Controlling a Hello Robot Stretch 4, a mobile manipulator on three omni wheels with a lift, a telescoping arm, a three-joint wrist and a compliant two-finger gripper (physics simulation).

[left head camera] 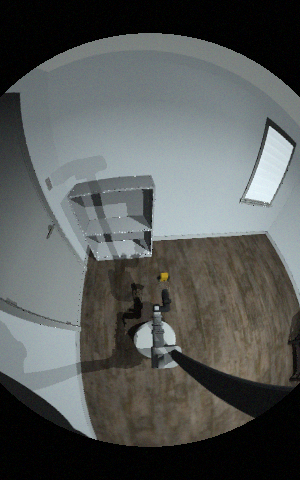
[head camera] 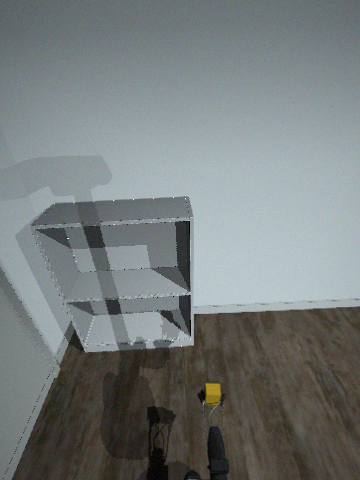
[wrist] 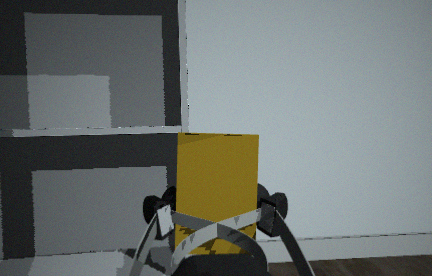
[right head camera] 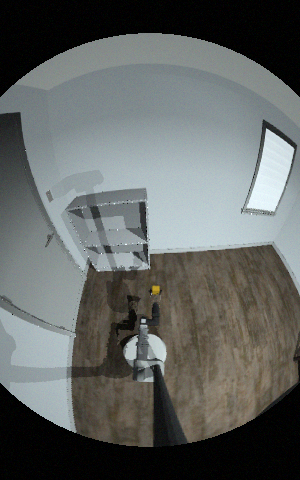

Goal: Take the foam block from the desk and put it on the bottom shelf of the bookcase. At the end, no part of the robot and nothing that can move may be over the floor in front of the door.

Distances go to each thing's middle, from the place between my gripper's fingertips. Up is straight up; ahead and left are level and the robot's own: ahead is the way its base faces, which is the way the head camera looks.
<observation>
I see my gripper 2 cm below the yellow foam block [wrist: 217, 174] and 2 cm past it.
</observation>
